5 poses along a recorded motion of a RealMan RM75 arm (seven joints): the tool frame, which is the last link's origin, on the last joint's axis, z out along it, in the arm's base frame.
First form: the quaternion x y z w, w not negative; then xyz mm.
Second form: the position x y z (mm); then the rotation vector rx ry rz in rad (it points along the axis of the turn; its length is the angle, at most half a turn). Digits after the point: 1 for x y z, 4 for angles.
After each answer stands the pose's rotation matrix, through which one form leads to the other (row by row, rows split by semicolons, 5 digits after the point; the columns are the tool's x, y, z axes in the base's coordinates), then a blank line. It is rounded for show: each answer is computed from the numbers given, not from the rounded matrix.
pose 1, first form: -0.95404 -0.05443 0.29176 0.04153 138.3 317.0 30.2
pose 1, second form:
138.3 317.0 30.2 -2.9205 -0.1666 0.8931
0.82383 0.07962 -0.56122; 0.12809 -0.99063 0.04748; -0.55218 -0.11100 -0.82630

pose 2, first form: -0.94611 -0.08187 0.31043 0.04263 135.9 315.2 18.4
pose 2, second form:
135.9 315.2 18.4 -2.8942 -0.2504 0.9496
0.79386 0.12845 -0.59438; 0.18138 -0.98296 0.02984; -0.58042 -0.13149 -0.80363

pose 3, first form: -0.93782 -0.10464 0.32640 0.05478 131.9 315.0 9.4
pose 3, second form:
131.9 315.0 9.4 -2.8477 -0.3177 0.9911
0.76503 0.16051 -0.62368; 0.23203 -0.97210 0.03444; -0.60075 -0.17106 -0.78092

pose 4, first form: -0.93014 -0.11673 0.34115 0.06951 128.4 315.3 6.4
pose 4, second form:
128.4 315.3 6.4 -2.7995 -0.3513 1.0268
0.73998 0.16972 -0.65086; 0.26458 -0.96308 0.04966; -0.61841 -0.20895 -0.75757

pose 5, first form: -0.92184 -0.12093 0.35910 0.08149 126.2 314.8 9.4
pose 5, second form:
126.2 314.8 9.4 -2.7548 -0.3614 1.0731
0.71285 0.16443 -0.68177; 0.28148 -0.95747 0.06339; -0.64235 -0.23709 -0.72881

